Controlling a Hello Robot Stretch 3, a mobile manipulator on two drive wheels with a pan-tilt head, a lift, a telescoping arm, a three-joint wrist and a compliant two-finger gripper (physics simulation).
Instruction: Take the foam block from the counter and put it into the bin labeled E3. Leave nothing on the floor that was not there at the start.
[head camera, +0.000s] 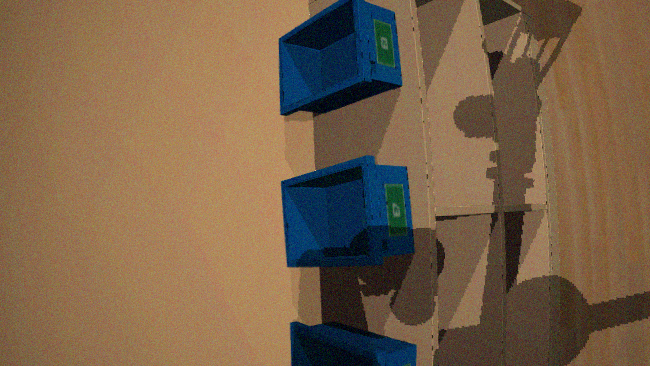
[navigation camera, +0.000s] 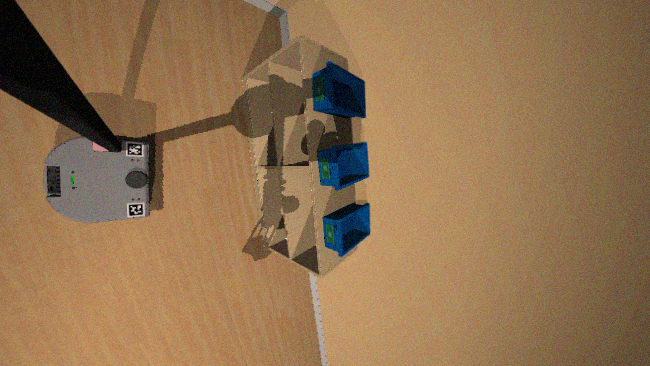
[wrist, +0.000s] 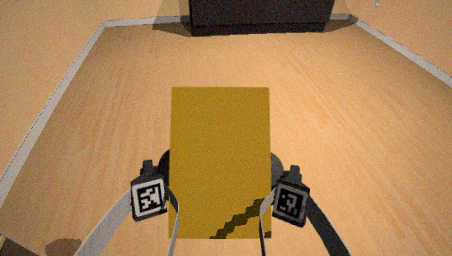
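Where they show: gripper, between the fingertips: (wrist: 221, 167); robot's base, origin of its link: (navigation camera: 136, 178).
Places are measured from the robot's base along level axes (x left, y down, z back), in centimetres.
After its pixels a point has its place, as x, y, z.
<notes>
The yellow foam block (wrist: 220, 130) {-38.4, -99.9, 2.1} is upright between the two fingertips in the wrist view, above the floor. My gripper (wrist: 221, 167) {-39.6, -94.5, 2.2} is shut on it, with a pad against each side; neither shows in the head or navigation view. The blue bin E3 (head camera: 320, 65) {-25.7, -61.6, -100.1} (navigation camera: 346, 230) {-29.5, -61.3, -93.5} stands on the shelf unit, at the top of the head view and the lowest of the bins in the navigation view. Its green label is too blurred to read surely. Its visible inside holds no block. The gripper's distance from the bin cannot be told.
The wooden shelf unit (head camera: 350, 132) {-8.1, -61.0, -87.6} (navigation camera: 337, 197) {-8.2, -61.0, -83.5} stands against the wall. Two other blue bins stand on it, the middle bin (head camera: 345, 215) {11.0, -61.3, -87.4} (navigation camera: 345, 165) {10.2, -61.3, -89.6} and the far bin (head camera: 350, 350) {35.5, -73.0, -69.0} (navigation camera: 340, 92) {50.6, -61.3, -82.4}. A dark cabinet (wrist: 260, 12) {-314.5, -28.5, 41.6} stands by the wall ahead. My base (navigation camera: 100, 187) {-3.0, -15.9, 11.2} is before the shelf.
</notes>
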